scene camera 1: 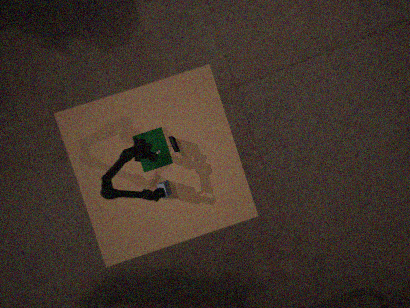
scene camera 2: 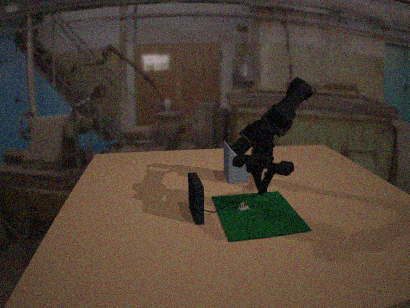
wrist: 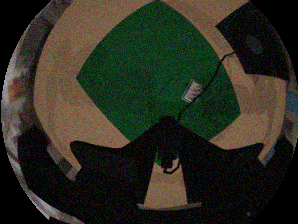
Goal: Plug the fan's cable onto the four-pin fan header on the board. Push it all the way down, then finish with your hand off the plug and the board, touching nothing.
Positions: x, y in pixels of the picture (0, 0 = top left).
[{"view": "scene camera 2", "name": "my gripper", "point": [261, 190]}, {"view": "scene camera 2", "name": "green board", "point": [270, 215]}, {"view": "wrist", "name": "my gripper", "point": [167, 127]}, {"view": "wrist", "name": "dark plug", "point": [170, 136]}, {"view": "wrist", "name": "green board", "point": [140, 70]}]
